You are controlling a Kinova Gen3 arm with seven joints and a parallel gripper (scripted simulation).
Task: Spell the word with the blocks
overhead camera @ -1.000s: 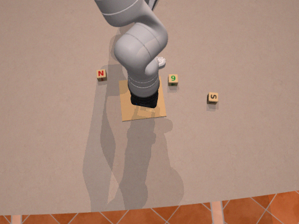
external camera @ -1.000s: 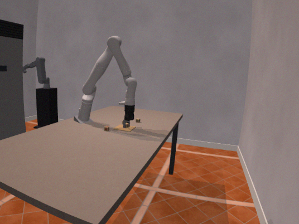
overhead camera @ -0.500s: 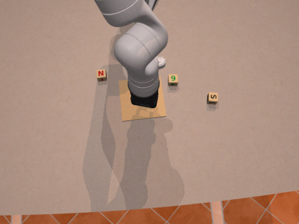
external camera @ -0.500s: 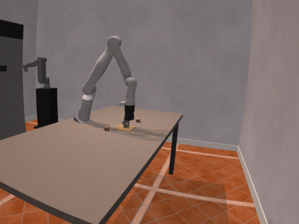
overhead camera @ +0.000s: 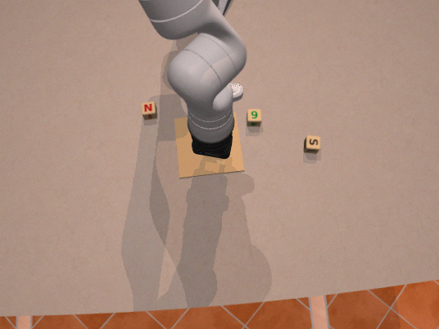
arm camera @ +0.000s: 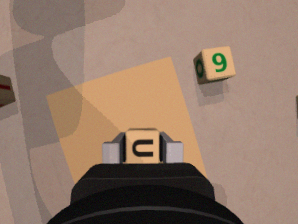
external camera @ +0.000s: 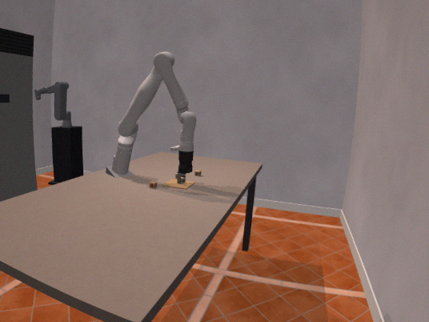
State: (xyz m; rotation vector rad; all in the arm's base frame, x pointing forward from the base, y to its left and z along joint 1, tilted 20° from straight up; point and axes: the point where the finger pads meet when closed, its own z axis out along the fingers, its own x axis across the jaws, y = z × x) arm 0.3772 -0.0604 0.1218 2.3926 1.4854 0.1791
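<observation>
Now: hand 1 cm past the mat, 1 cm to the left of it and 2 cm above it. From my hand the other things lie so: U block right at my hand; N block 12 cm behind, 12 cm to the right, 1 cm below; green 9 block 4 cm behind, 10 cm to the left, 1 cm below.
</observation>
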